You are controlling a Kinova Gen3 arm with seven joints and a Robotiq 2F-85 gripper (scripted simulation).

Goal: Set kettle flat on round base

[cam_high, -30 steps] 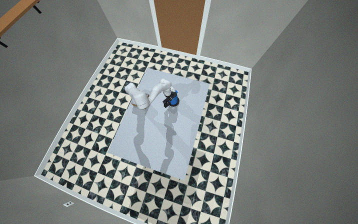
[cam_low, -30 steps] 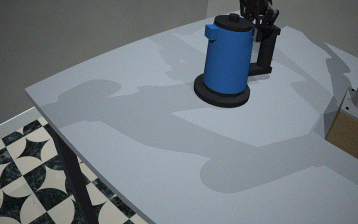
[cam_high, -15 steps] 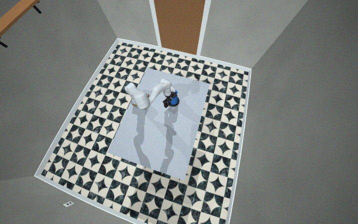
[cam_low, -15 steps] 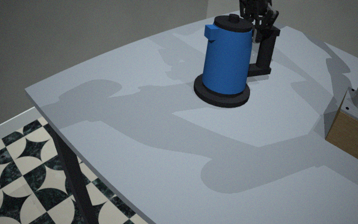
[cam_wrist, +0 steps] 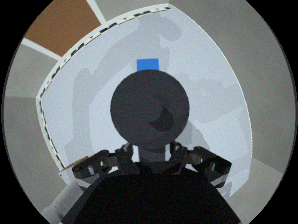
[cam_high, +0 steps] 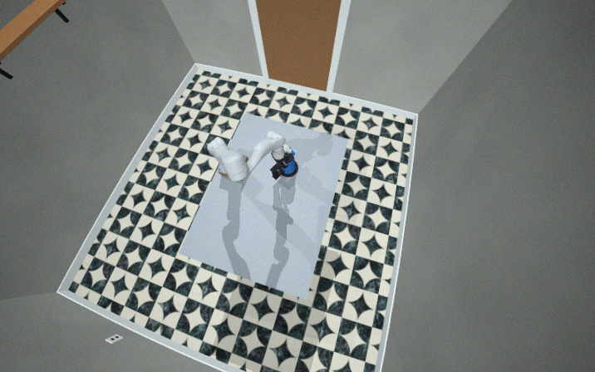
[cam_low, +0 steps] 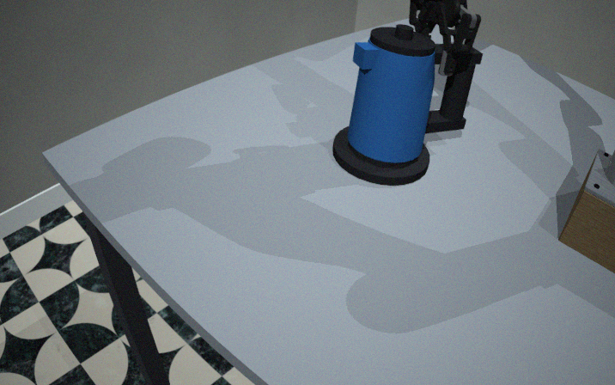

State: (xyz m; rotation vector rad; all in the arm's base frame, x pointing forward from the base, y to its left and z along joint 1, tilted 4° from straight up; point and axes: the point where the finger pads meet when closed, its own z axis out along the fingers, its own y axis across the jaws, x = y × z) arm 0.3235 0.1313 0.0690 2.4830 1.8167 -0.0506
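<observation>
My hand is 5 cm above the blue kettle, 2 cm to the right of it and 1 cm short of it. The rest, counted from my hand: round black base 15 cm below, 6 cm to the left, 2 cm ahead.
</observation>
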